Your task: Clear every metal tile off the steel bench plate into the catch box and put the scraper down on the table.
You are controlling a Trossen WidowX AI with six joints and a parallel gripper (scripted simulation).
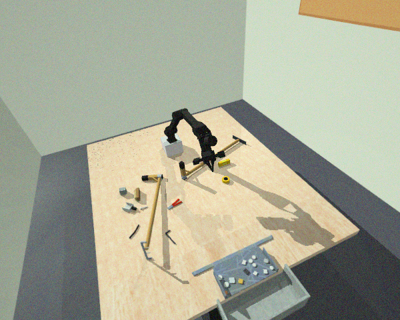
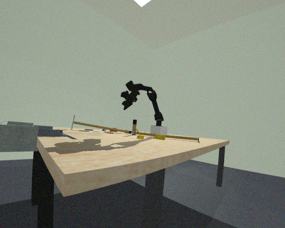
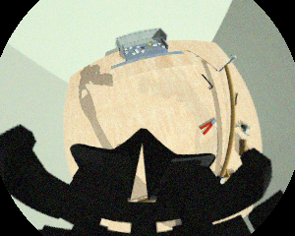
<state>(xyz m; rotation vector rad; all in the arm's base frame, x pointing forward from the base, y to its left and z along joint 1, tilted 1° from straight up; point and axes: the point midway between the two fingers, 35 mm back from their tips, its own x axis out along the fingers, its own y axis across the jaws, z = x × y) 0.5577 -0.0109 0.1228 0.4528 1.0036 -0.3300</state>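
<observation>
My gripper tip is 190 mm past the yellow spirit level, 220 mm to the right of it and 180 mm above it. Round my gripper tip: long scraper: 300 mm behind, 200 mm to the left, 140 mm below; then yellow tape roll: 60 mm behind, 130 mm to the left, 190 mm below; then long wooden-handled tool: 140 mm behind, 400 mm to the right, 160 mm below.
</observation>
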